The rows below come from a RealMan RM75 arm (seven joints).
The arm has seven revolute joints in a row. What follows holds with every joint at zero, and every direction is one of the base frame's.
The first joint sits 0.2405 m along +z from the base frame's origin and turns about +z.
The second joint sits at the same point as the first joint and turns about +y.
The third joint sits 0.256 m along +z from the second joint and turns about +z.
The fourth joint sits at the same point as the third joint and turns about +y.
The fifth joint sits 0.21 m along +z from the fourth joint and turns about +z.
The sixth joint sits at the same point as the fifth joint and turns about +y.
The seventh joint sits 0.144 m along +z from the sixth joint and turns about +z.
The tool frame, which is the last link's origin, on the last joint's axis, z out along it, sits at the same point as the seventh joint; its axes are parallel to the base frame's.
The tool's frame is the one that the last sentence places.
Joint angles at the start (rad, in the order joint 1, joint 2, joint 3, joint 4, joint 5, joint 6, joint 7):
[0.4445 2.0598 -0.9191 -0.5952 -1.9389 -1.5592 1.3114]
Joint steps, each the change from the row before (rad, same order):
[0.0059 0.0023 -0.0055 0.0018 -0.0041 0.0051 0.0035]
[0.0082 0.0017 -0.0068 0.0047 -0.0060 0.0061 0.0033]
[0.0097 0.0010 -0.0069 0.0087 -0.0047 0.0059 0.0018]
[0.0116 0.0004 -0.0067 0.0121 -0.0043 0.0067 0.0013]
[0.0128 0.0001 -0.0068 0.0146 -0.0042 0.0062 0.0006]
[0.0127 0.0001 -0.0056 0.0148 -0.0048 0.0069 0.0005]
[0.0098 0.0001 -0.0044 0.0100 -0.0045 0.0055 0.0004]
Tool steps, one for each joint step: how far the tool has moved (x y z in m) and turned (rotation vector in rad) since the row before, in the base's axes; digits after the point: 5 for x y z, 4 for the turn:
[-0.00146 0.00089 -0.00211 -0.0066 -0.0049 0.0024]
[-0.00151 0.00100 -0.00257 -0.0095 -0.0071 0.0033]
[-0.00160 0.00096 -0.00280 -0.0104 -0.0056 0.0034]
[-0.00168 0.00114 -0.00299 -0.0110 -0.0053 0.0030]
[-0.00180 0.00101 -0.00320 -0.0125 -0.0047 0.0033]
[-0.00158 0.00103 -0.00309 -0.0115 -0.0054 0.0025]
[-0.00124 0.00091 -0.00222 -0.0084 -0.0055 0.0031]

